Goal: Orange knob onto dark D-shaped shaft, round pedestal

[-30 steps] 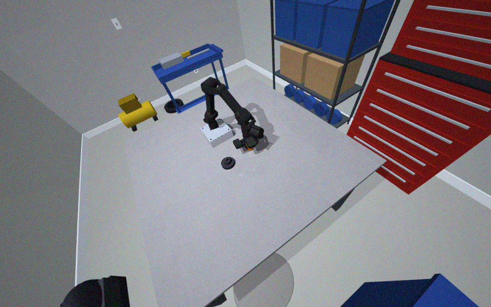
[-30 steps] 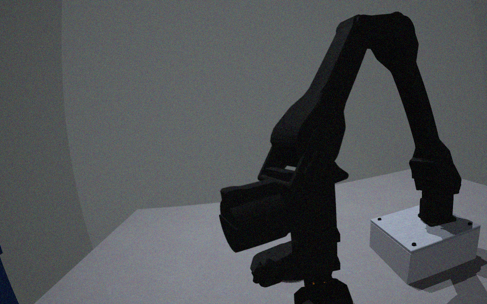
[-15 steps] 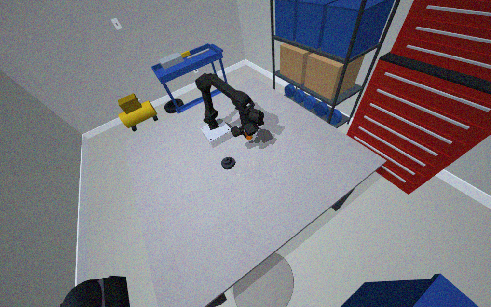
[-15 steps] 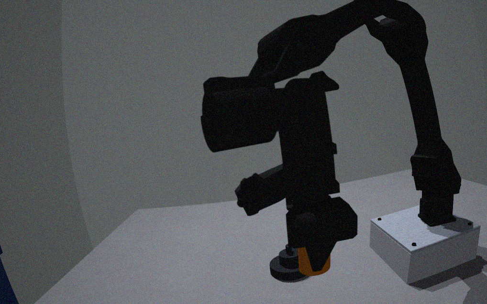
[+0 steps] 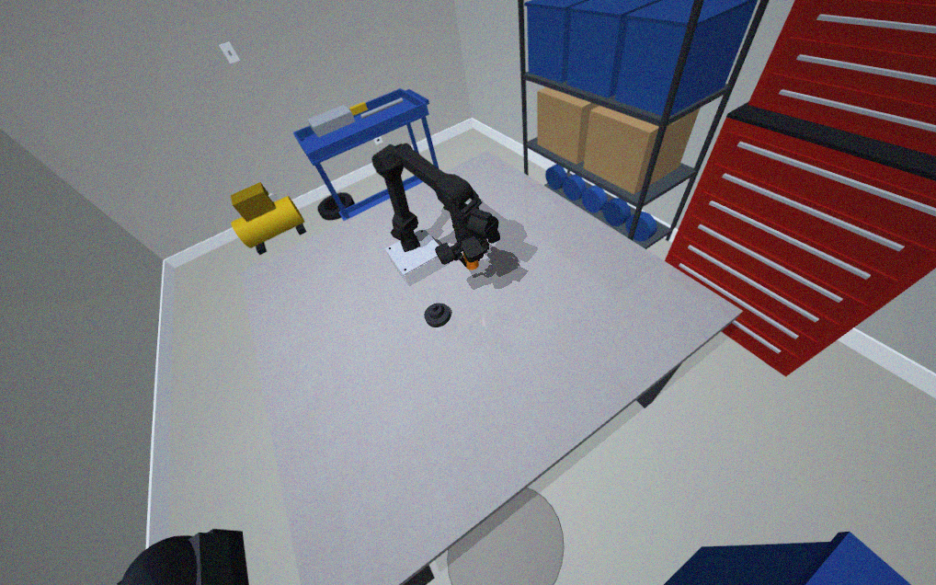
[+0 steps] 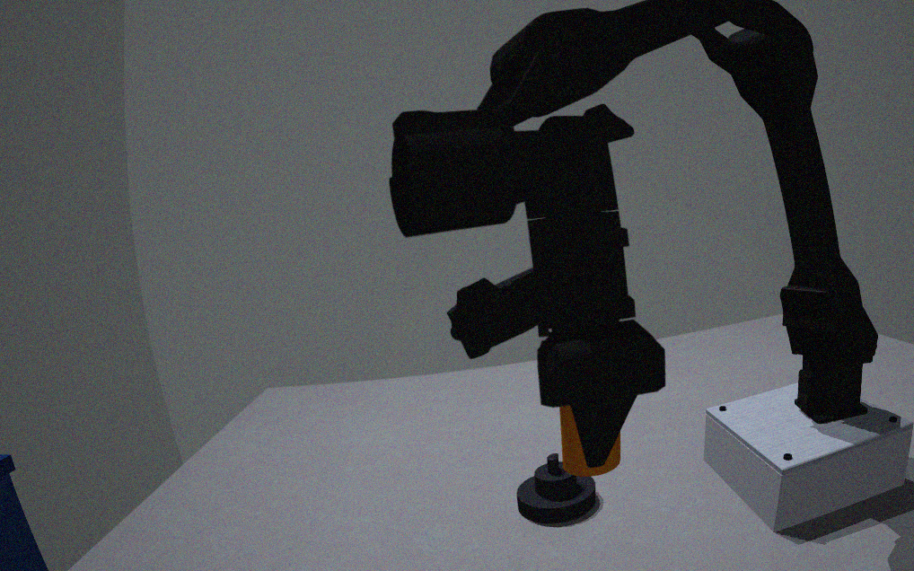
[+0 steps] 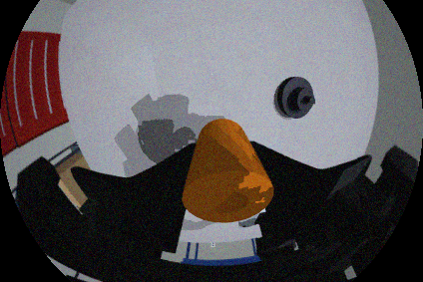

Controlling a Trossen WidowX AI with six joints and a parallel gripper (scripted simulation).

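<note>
Now: gripper tip 16 cm to the left of the dark round pedestal, 11 cm above it and 4 cm short of it. Also, from my gripper tip: orange knob: 2 cm above.
</note>
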